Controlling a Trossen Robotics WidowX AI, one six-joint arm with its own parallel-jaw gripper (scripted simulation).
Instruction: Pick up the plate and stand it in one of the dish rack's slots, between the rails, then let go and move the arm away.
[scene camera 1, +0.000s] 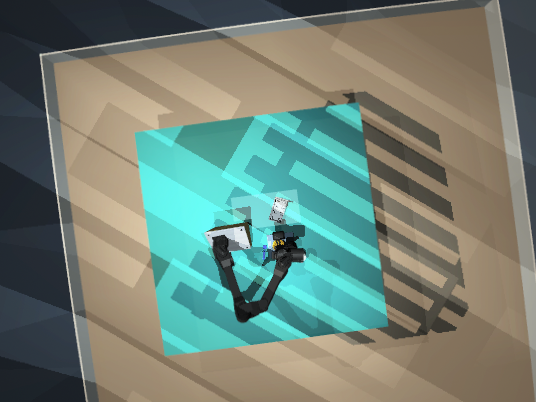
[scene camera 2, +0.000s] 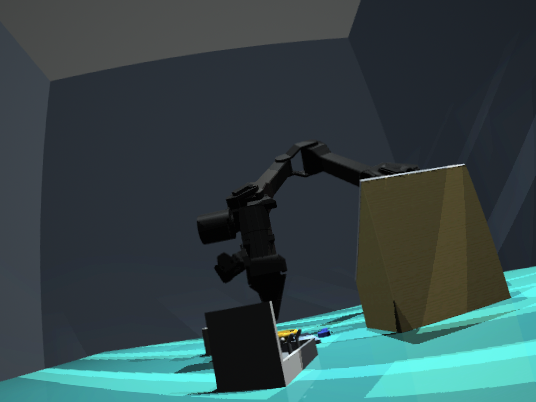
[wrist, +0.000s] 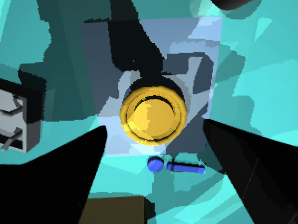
The gripper is open, holding nothing. Further things: a dish rack and a yellow plate.
The gripper shows as well in the wrist view.
